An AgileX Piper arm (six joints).
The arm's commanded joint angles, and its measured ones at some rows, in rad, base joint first. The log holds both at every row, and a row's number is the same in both.
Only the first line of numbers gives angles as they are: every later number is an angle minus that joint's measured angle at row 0.
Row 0, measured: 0.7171 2.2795 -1.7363 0.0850 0.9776 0.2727
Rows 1 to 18, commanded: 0.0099 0.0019 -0.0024 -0.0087 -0.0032 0.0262; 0.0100 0.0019 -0.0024 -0.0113 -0.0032 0.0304; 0.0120 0.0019 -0.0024 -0.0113 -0.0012 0.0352; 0.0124 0.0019 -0.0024 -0.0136 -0.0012 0.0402; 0.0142 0.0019 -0.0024 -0.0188 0.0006 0.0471; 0.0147 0.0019 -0.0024 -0.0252 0.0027 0.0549; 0.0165 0.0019 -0.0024 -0.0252 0.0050 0.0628; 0.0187 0.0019 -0.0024 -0.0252 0.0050 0.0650; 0.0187 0.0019 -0.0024 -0.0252 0.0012 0.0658; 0.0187 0.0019 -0.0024 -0.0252 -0.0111 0.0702; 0.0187 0.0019 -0.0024 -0.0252 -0.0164 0.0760; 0.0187 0.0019 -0.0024 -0.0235 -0.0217 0.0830; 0.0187 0.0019 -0.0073 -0.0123 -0.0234 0.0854; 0.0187 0.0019 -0.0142 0.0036 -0.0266 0.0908; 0.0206 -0.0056 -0.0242 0.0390 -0.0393 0.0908; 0.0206 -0.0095 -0.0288 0.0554 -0.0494 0.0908; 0.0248 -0.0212 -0.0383 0.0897 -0.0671 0.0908; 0.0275 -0.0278 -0.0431 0.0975 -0.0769 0.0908
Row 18, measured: 0.0143 0.0022 -0.0145 0.0141 -0.0113 0.0898
